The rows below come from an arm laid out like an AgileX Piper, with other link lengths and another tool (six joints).
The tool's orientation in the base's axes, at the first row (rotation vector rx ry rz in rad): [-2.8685, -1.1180, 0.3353]
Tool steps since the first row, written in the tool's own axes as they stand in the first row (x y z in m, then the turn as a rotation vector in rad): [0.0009, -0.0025, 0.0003, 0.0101, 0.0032, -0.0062]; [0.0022, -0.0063, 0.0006, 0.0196, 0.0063, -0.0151]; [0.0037, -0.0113, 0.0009, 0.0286, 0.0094, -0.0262]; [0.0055, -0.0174, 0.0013, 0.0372, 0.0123, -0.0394]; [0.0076, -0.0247, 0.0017, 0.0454, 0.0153, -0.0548]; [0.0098, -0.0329, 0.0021, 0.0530, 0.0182, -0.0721]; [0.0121, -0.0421, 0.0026, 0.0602, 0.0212, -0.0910]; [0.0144, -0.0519, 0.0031, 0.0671, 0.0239, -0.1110]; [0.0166, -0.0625, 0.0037, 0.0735, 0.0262, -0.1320]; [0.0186, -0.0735, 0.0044, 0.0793, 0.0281, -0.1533]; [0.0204, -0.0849, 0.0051, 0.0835, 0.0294, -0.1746]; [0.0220, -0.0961, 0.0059, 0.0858, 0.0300, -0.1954]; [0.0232, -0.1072, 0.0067, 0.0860, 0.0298, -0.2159]
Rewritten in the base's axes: [-0.0011, 0.0024, -0.0002, 0.0107, 0.0047, 0.0038]; [-0.0027, 0.0061, -0.0002, 0.0215, 0.0091, 0.0104]; [-0.0050, 0.0108, -0.0002, 0.0324, 0.0133, 0.0192]; [-0.0079, 0.0165, -0.0002, 0.0433, 0.0174, 0.0301]; [-0.0113, 0.0233, -0.0001, 0.0545, 0.0213, 0.0433]; [-0.0153, 0.0308, 0.0001, 0.0656, 0.0249, 0.0584]; [-0.0198, 0.0391, 0.0003, 0.0769, 0.0282, 0.0751]; [-0.0248, 0.0479, 0.0005, 0.0880, 0.0316, 0.0931]; [-0.0304, 0.0572, 0.0008, 0.0986, 0.0350, 0.1121]; [-0.0364, 0.0666, 0.0011, 0.1086, 0.0383, 0.1316]; [-0.0428, 0.0762, 0.0014, 0.1171, 0.0409, 0.1514]; [-0.0493, 0.0856, 0.0017, 0.1237, 0.0428, 0.1712]; [-0.0560, 0.0945, 0.0020, 0.1281, 0.0438, 0.1912]
